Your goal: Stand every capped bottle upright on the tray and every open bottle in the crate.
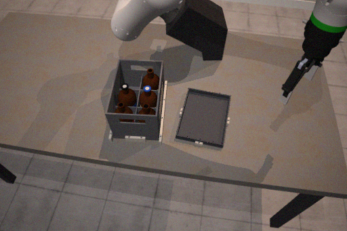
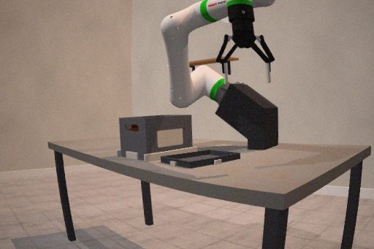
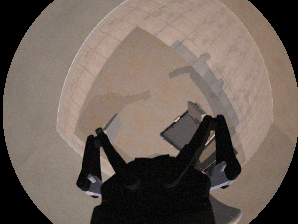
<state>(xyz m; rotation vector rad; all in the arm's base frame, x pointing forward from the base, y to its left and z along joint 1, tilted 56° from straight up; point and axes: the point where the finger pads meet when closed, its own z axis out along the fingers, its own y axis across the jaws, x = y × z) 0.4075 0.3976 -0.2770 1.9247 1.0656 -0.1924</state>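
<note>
My gripper is now 3 cm past the white-capped bottle, 60 cm to the left of it and 21 cm above it. Round my hand: open bottle 13 cm behind, 52 cm to the right, 21 cm below; grey crate 3 cm behind, 55 cm to the right, 21 cm below; dark tray 4 cm behind, 28 cm to the right, 28 cm below.
</note>
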